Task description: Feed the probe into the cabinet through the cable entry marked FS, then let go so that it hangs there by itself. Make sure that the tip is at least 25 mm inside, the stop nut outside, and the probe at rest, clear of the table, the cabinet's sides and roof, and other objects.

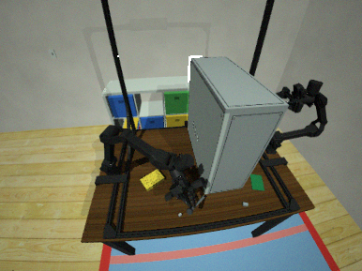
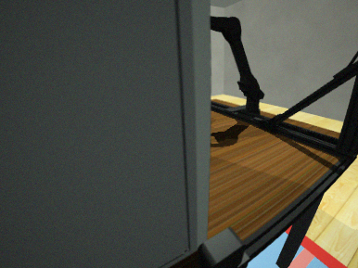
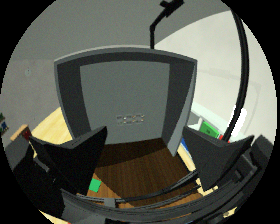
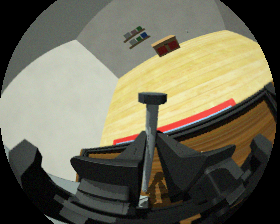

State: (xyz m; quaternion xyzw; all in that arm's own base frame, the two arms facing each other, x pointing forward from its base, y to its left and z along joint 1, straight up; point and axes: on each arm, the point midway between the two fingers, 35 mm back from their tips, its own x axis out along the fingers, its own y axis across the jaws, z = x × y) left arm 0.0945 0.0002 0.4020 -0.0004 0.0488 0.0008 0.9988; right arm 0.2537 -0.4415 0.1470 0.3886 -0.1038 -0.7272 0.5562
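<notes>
The probe is 50 mm below my right hand and 40 mm to the left of it.
My left gripper is now 54 cm to the left of the probe, 32 cm short of it and 31 cm above it.
</notes>
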